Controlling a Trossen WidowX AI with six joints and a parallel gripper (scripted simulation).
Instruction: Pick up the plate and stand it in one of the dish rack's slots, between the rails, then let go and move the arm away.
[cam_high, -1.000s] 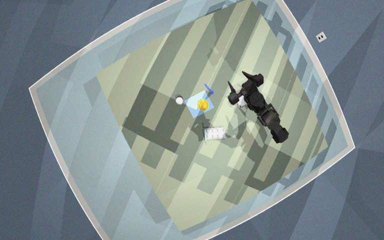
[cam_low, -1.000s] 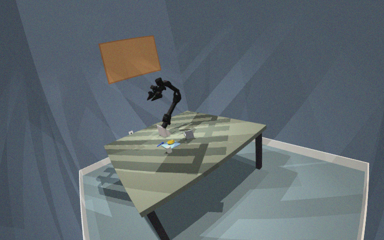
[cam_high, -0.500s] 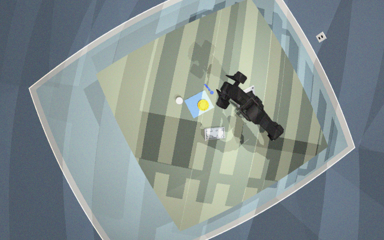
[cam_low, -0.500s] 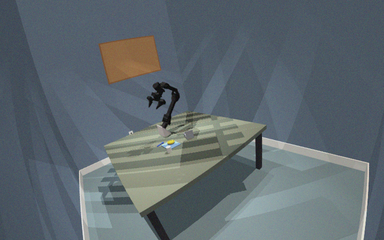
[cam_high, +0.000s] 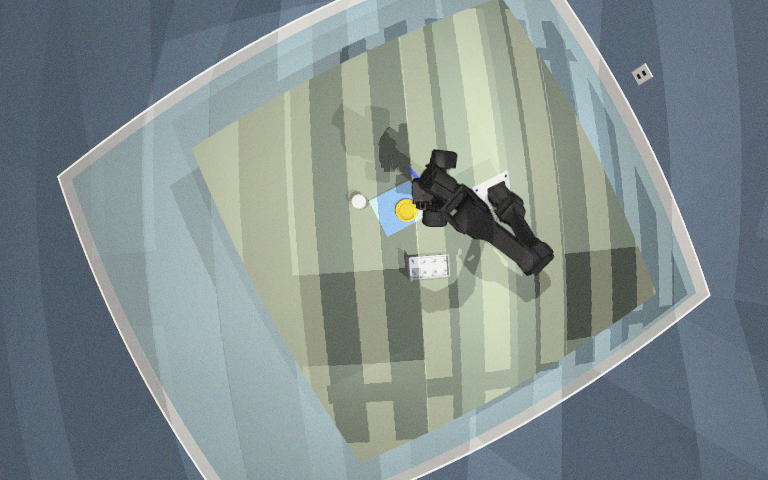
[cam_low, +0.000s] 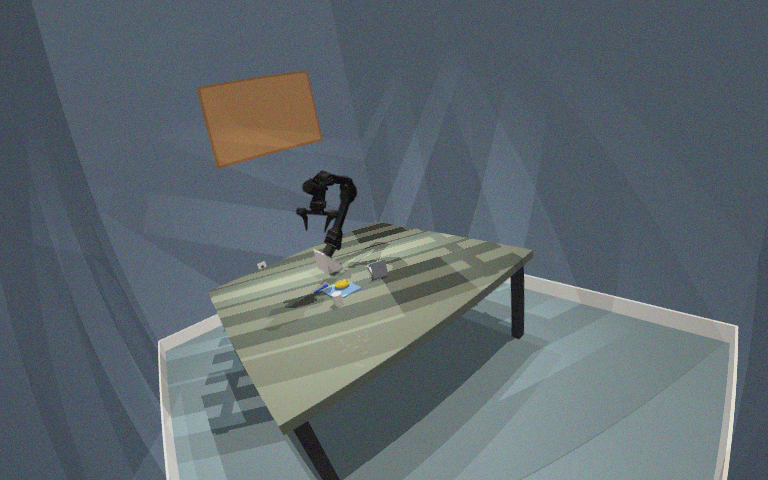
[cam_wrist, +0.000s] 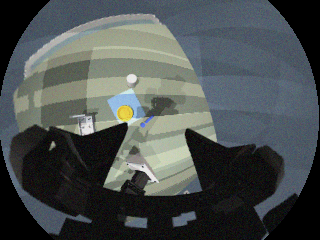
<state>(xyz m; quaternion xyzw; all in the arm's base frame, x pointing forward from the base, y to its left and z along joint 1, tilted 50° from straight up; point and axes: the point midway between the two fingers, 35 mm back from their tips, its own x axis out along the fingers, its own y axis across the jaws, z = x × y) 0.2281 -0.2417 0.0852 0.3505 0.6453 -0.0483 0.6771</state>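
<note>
Now: the yellow plate 27 cm below my gripper tip, 5 cm ahead of it and 4 cm to the left of it. Round my gripper tip: white cup 26 cm below, 18 cm ahead, 5 cm to the right; light blue mat 28 cm below, 7 cm ahead, 2 cm to the left; blue utensil 28 cm below, 4 cm to the right, 3 cm behind.
</note>
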